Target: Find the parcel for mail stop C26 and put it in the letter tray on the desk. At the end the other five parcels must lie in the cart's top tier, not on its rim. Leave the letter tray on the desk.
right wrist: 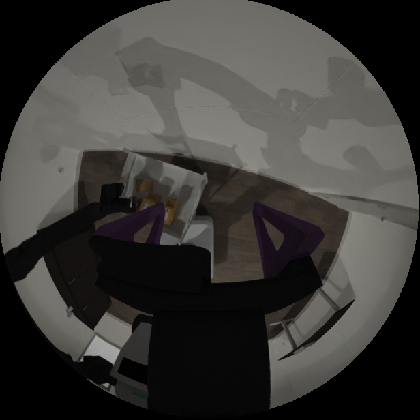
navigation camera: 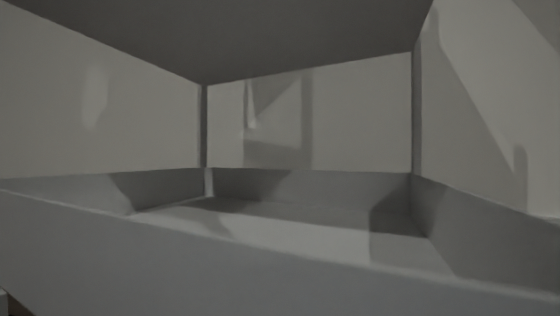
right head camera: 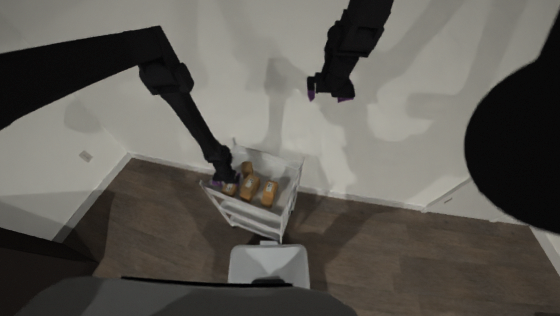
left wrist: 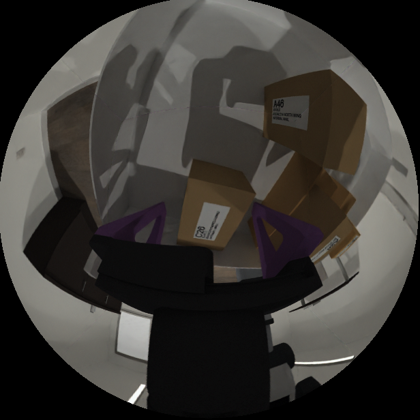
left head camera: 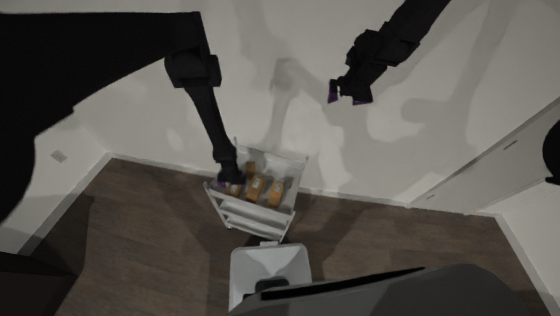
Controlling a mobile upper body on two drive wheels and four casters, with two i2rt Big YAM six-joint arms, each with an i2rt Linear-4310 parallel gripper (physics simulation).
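Places are measured from the left arm's base along level axes (x ahead, y left, z up), in metres.
Where they show: left gripper, fingertip midpoint: [right head camera: 230, 186] [left head camera: 234, 187]; right gripper, fingertip midpoint: [right head camera: 324, 100] [left head camera: 340, 102].
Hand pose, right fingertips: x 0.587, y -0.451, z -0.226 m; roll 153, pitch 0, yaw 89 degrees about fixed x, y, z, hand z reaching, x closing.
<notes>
Things, the pixels of their top centre, and the offset from my right fingertips. "spot": a spot on its surface instead.
- C26 parcel at its top centre: [left head camera: 233, 188] [right head camera: 229, 186] 0.063 m back, 0.418 m left, 0.471 m down
- cart's top tier at a spot on its surface: [left head camera: 252, 206] spot: 0.161 m back, 0.322 m left, 0.486 m down
- A46 parcel at its top centre: [left head camera: 250, 166] [right head camera: 246, 165] 0.046 m ahead, 0.329 m left, 0.431 m down
The C26 parcel [left wrist: 220, 197] [left head camera: 234, 190] [right head camera: 229, 189] lies at the left front inside the cart's top tier [left wrist: 112, 135] [left head camera: 252, 206], label showing. My left gripper [left wrist: 208, 206] [left head camera: 232, 183] [right head camera: 226, 183] is open and empty, low over it; in the left wrist view the parcel shows between the fingers. The A46 parcel [left wrist: 320, 120] [left head camera: 250, 168] lies behind, and more brown parcels [left head camera: 256, 188] [left head camera: 275, 194] lie right of C26, partly overlapping in the left wrist view. My right gripper [right wrist: 208, 206] [left head camera: 346, 102] [right head camera: 328, 99] is open, high and away from the cart. I cannot make out the letter tray.
The cart's lower tiers show below its top tier. A light grey bin-like body [left head camera: 270, 260] [right head camera: 270, 260] stands in front of the cart. Dark cabinets [left wrist: 65, 250] [right wrist: 75, 270] stand at the lower left. Walls run behind the cart. A grey tier wall [navigation camera: 200, 260] fills the navigation camera's foreground.
</notes>
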